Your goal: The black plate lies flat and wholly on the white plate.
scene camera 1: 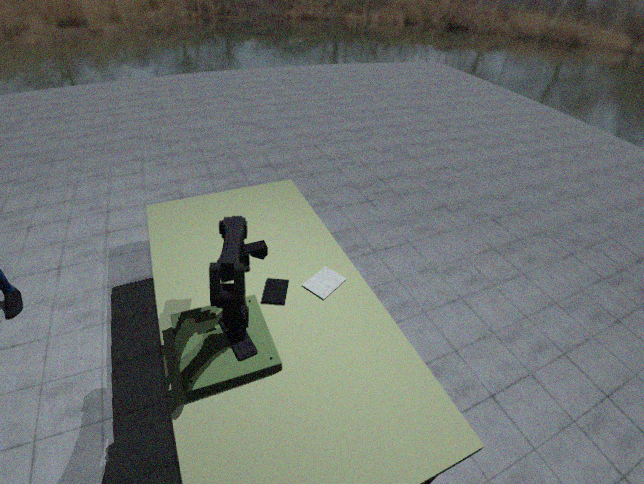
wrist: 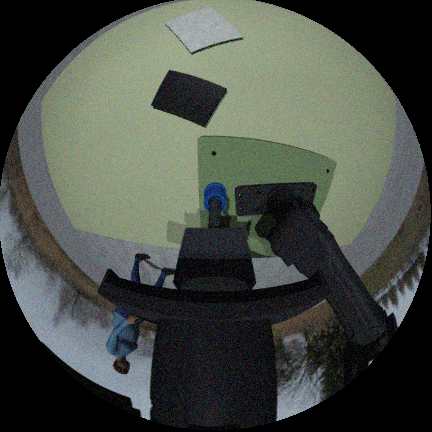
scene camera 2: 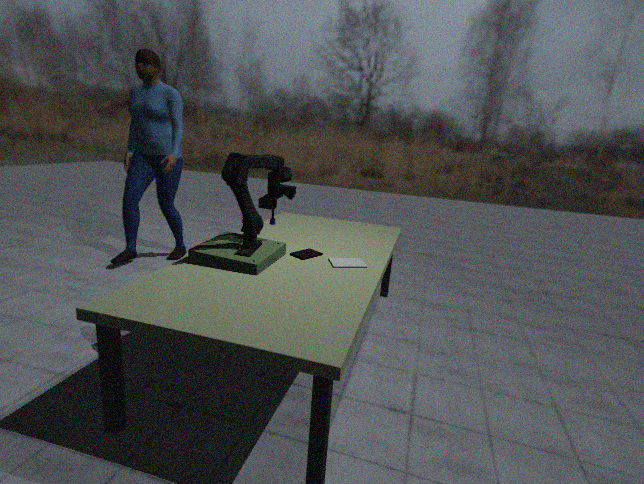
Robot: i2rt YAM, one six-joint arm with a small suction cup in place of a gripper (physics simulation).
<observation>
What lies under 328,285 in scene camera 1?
A white plate.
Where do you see a white plate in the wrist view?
196,32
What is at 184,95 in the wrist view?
A black plate.
</observation>
